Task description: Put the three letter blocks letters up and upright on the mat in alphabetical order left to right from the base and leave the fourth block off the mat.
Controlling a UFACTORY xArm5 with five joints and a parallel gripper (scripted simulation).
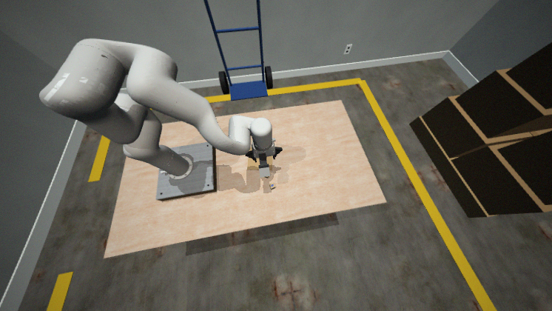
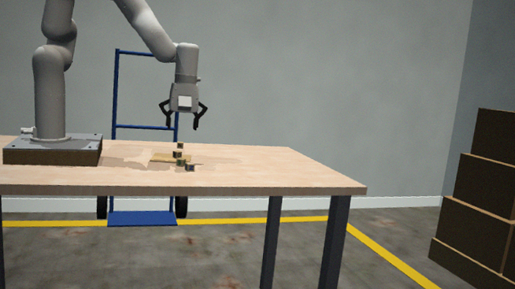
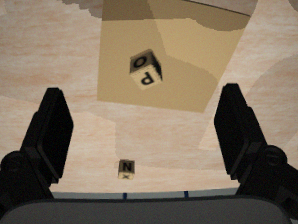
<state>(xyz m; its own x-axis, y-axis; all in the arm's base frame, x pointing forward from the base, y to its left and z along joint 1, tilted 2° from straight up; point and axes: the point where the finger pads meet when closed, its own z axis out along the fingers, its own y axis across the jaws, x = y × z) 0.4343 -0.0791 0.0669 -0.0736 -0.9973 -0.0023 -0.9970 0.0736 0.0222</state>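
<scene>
My hand is 130 mm above the tan mat, 60 mm to the right of it and 20 mm past it. The rest, counted from my hand: block (270 mm to the left, 120 mm below, 60 mm ahead).
</scene>
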